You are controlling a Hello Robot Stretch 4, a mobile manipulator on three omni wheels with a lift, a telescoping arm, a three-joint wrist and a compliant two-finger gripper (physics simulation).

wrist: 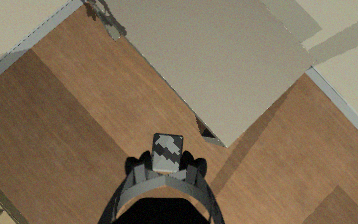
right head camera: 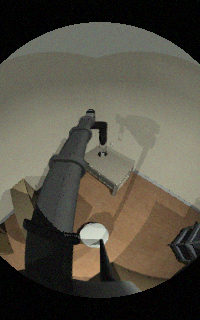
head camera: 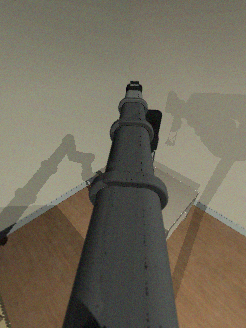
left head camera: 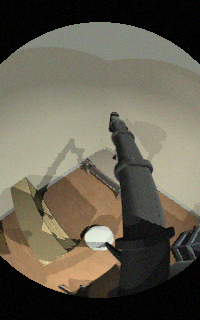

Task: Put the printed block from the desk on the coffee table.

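Where they show: gripper, fingertip midpoint: (wrist: pixel 167 163) (right head camera: pixel 102 155) (left head camera: pixel 116 159); robot's base, origin of the base link: (right head camera: pixel 94 234) (left head camera: pixel 98 237).
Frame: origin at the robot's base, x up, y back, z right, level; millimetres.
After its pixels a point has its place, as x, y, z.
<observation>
The printed block (wrist: pixel 167 153) {1016, -727, 87}, a small light-and-dark grey block, is between the two fingertips in the wrist view. My gripper (wrist: pixel 167 163) {984, -712, 88} (right head camera: pixel 102 153) {984, -712, 88} is shut on it. The coffee table (wrist: pixel 215 65) {422, -1038, 247} (right head camera: pixel 116 169) {422, -1007, 343} (head camera: pixel 176 192) {422, -1098, 468} has a plain light grey-beige top. In the wrist view its near corner is just above and right of the block, and wooden floor shows directly around the block. In the right head camera view the gripper overlaps the table top; its height above it is hard to tell. My arm hides part of the table in the head camera view.
A tan shelf-like cabinet (left head camera: pixel 32 222) {582, -10, -764} (right head camera: pixel 22 200) {582, -228, -1000} is at the left. A round white object (left head camera: pixel 99 237) {187, -5, 5} (right head camera: pixel 94 235) {187, 8, 11} is on the wooden floor nearer my base. A dark grey framed object (left head camera: pixel 186 245) (right head camera: pixel 186 244) is at the right. Walls meet behind the table.
</observation>
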